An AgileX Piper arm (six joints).
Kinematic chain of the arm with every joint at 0, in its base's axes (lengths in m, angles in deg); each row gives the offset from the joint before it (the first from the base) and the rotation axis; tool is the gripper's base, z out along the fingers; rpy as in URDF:
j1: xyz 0 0 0.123 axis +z
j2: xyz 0 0 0 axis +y
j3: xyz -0.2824 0 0.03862 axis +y
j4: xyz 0.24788 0 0.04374 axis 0.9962 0 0.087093
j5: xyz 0 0 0 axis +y
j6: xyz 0.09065 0 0.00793 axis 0.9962 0 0.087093
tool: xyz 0 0 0 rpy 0 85 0
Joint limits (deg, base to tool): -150..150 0..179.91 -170..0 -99.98..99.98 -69.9..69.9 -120..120
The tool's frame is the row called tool.
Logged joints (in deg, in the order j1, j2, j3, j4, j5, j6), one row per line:
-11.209 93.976 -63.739 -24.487 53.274 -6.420
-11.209 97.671 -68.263 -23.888 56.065 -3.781
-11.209 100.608 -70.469 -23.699 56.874 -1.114
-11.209 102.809 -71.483 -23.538 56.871 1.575
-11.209 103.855 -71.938 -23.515 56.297 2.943
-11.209 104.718 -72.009 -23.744 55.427 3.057
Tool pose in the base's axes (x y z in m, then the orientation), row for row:
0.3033 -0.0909 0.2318 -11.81 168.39 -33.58
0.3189 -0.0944 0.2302 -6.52 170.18 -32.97
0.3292 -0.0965 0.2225 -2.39 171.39 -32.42
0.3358 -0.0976 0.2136 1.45 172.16 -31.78
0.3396 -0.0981 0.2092 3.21 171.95 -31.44
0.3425 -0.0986 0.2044 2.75 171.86 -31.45
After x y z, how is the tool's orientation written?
As a rotation vector, in degrees.
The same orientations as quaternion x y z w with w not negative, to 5 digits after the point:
-0.06846 0.97606 -0.19464 0.06879
-0.03753 0.97946 -0.18976 0.05698
-0.01368 0.98133 -0.18563 0.04845
0.00827 0.98244 -0.18135 0.04297
0.01834 0.98253 -0.17965 0.04510
0.01572 0.98251 -0.17980 0.04592

